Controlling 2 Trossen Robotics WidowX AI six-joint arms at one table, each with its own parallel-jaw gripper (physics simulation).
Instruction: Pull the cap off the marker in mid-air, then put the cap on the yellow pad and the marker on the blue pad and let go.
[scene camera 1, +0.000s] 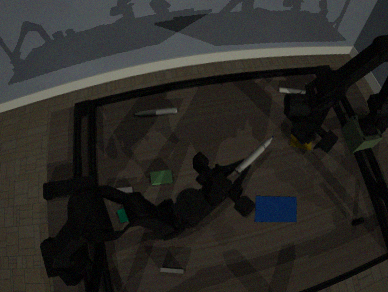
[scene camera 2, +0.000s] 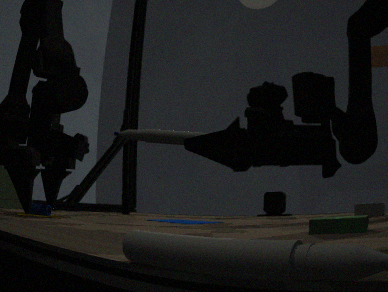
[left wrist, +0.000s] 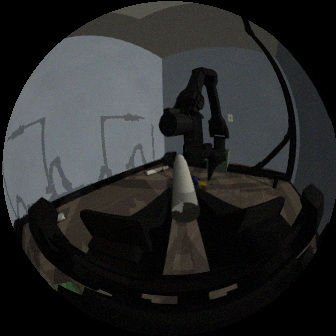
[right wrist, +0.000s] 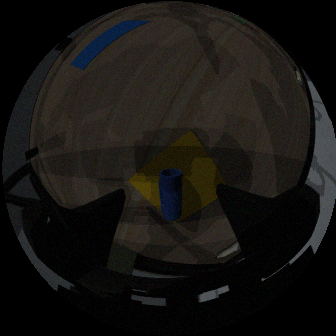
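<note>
My left gripper (scene camera 2: 184, 144) is visible, likewise as left gripper (scene camera 1: 247, 162) and left gripper (left wrist: 181, 191). My right gripper (scene camera 2: 39, 209) is visible, likewise as right gripper (scene camera 1: 304, 138), right gripper (left wrist: 194, 181) and right gripper (right wrist: 170, 191). Also present: a blue cap (right wrist: 170, 179) and a blue pad (scene camera 1: 268, 209).
</note>
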